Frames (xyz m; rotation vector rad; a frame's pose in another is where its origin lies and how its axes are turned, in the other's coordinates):
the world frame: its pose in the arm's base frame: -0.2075 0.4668 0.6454 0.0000 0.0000 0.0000
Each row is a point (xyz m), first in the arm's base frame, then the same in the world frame.
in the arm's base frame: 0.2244 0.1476 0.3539
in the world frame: 0.4319 -0.3192 -0.2915
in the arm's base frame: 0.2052 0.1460 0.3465
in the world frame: 0.4127 -0.3208 -0.2989
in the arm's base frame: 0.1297 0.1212 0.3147
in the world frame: 0.3372 -0.3456 -0.3307
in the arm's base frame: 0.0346 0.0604 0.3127
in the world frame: 0.2421 -0.4064 -0.3327
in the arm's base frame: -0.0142 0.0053 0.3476
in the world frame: 0.1933 -0.4615 -0.2978
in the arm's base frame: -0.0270 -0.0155 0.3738
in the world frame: 0.1805 -0.4823 -0.2716
